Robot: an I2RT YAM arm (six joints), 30 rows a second.
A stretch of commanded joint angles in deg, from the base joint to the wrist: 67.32, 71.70, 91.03, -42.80, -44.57, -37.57; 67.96, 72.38, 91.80, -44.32, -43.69, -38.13; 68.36, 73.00, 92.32, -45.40, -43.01, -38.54; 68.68, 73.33, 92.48, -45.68, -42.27, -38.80; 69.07, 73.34, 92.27, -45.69, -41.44, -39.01; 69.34, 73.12, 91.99, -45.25, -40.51, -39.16; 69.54, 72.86, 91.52, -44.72, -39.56, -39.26; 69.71, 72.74, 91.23, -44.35, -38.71, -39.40; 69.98, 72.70, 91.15, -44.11, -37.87, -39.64; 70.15, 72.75, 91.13, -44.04, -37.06, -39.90; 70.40, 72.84, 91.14, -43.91, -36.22, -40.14; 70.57, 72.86, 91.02, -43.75, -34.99, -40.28; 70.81, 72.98, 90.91, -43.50, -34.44, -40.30; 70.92, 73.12, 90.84, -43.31, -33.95, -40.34; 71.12, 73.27, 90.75, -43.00, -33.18, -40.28; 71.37, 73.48, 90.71, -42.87, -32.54, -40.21; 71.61, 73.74, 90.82, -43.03, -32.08, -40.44; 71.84, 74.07, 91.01, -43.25, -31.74, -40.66; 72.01, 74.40, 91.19, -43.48, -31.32, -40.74; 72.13, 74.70, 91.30, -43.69, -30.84, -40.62; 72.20, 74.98, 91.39, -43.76, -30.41, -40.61; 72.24, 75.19, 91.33, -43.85, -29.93, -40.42; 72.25, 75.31, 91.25, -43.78, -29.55, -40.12
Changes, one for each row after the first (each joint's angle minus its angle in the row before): 0.64, 0.68, 0.77, -1.52, 0.88, -0.56; 0.40, 0.62, 0.52, -1.08, 0.68, -0.41; 0.32, 0.33, 0.16, -0.28, 0.74, -0.26; 0.39, 0.01, -0.21, -0.01, 0.83, -0.21; 0.27, -0.22, -0.28, 0.44, 0.93, -0.15; 0.20, -0.26, -0.47, 0.53, 0.95, -0.10; 0.17, -0.12, -0.29, 0.37, 0.85, -0.14; 0.27, -0.04, -0.08, 0.24, 0.84, -0.24; 0.17, 0.05, -0.02, 0.07, 0.81, -0.26; 0.25, 0.09, 0.01, 0.13, 0.84, -0.24; 0.17, 0.02, -0.12, 0.16, 1.23, -0.14; 0.24, 0.12, -0.11, 0.25, 0.55, -0.02; 0.11, 0.14, -0.07, 0.19, 0.49, -0.04; 0.20, 0.15, -0.09, 0.31, 0.77, 0.06; 0.25, 0.21, -0.04, 0.13, 0.64, 0.07; 0.24, 0.26, 0.11, -0.16, 0.46, -0.23; 0.23, 0.33, 0.19, -0.22, 0.34, -0.22; 0.17, 0.33, 0.18, -0.23, 0.42, -0.08; 0.12, 0.30, 0.11, -0.21, 0.48, 0.12; 0.07, 0.28, 0.09, -0.07, 0.43, 0.01; 0.04, 0.21, -0.06, -0.09, 0.48, 0.19; 0.01, 0.12, -0.08, 0.07, 0.38, 0.30
